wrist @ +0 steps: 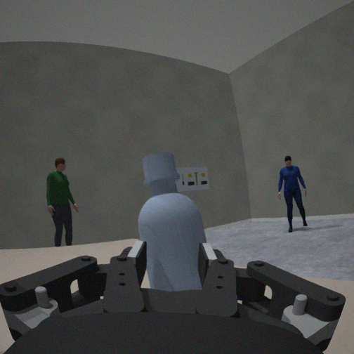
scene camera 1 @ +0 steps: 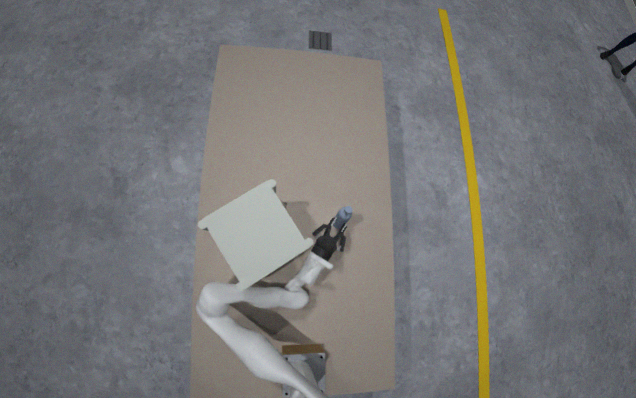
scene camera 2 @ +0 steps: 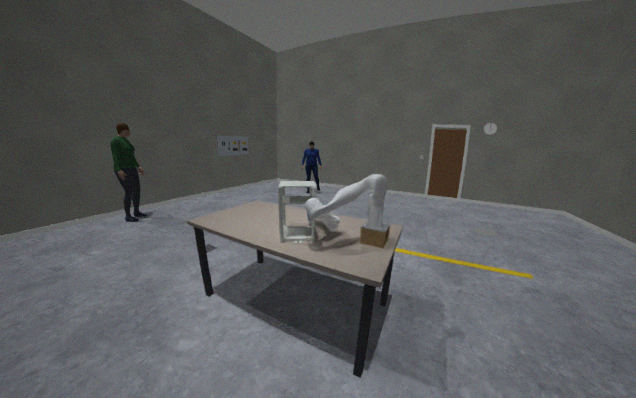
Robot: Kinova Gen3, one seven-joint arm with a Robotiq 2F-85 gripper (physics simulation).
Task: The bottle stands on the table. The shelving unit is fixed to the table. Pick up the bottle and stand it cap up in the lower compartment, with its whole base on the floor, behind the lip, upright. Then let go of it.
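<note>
The blue-grey bottle is cap up, leaning slightly left in the wrist view. My gripper is shut on its body, one finger on each side. The bottle's base is hidden in the wrist view, and I cannot tell whether it touches the table. The bottle does not show in scene camera 2. The pale shelving unit stands left of the gripper in scene camera 1. Its top board hides the compartments there; the low lip and lower compartment show in scene camera 2.
The white arm reaches from its base block, passing close to the shelving unit's near corner. The unit's right corner is close beside the gripper in scene camera 1. The table's right edge lies beyond the bottle.
</note>
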